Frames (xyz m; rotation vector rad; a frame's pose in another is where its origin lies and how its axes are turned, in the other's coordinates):
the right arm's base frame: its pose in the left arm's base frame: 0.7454 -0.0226 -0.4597 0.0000 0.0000 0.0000
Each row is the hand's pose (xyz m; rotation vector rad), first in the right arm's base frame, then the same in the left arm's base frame.
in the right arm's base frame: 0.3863 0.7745 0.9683 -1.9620 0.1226 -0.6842
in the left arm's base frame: 1.1317 0.7519 0.5086 -1.9620 0.1226 -0.6842
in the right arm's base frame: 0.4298 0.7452 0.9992 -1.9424 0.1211 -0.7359
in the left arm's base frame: 1.1752 0.7226 0.5395 -1.9424 0.1211 -0.7359
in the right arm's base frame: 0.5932 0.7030 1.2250 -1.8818 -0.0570 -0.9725
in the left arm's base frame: 1.3386 0.6804 0.7653 -1.8818 -0.0570 -0.9725
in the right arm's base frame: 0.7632 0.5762 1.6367 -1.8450 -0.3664 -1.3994
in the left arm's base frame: 1.5086 0.5536 1.1770 -1.8450 -0.3664 -1.3994
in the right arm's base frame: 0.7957 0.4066 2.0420 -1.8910 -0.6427 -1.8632
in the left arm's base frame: 1.5411 0.3840 1.5823 -1.8910 -0.6427 -1.8632
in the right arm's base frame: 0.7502 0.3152 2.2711 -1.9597 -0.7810 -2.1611
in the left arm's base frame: 1.4956 0.2926 1.8114 -1.9597 -0.7810 -2.1611
